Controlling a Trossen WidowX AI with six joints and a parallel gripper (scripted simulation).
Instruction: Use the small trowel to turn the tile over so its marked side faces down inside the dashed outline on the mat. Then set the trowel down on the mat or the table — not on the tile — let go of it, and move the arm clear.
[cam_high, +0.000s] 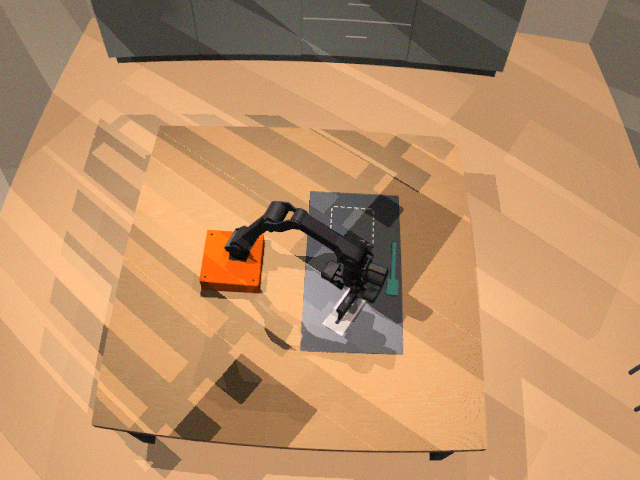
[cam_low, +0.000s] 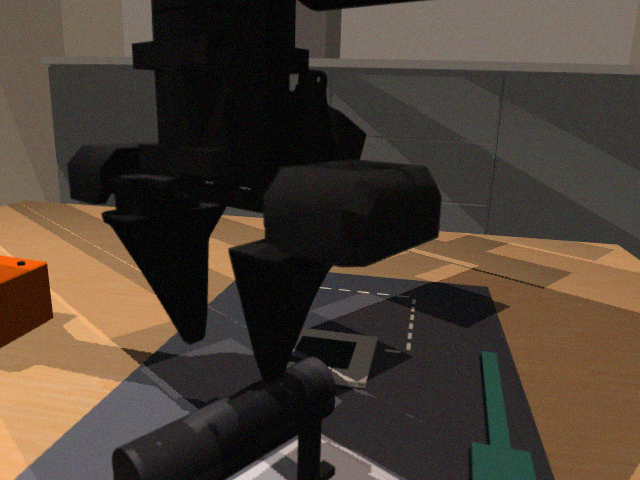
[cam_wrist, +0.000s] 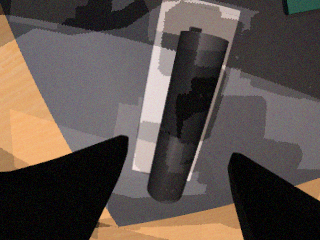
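My gripper tip is 10 mm short of the grey mat, 150 mm to the right of it and 130 mm above it. The rest, counted from my gripper tip: teal flat tool: 150 mm ahead, 140 mm to the left, 110 mm below; then tile: 220 mm to the left, 110 mm below.
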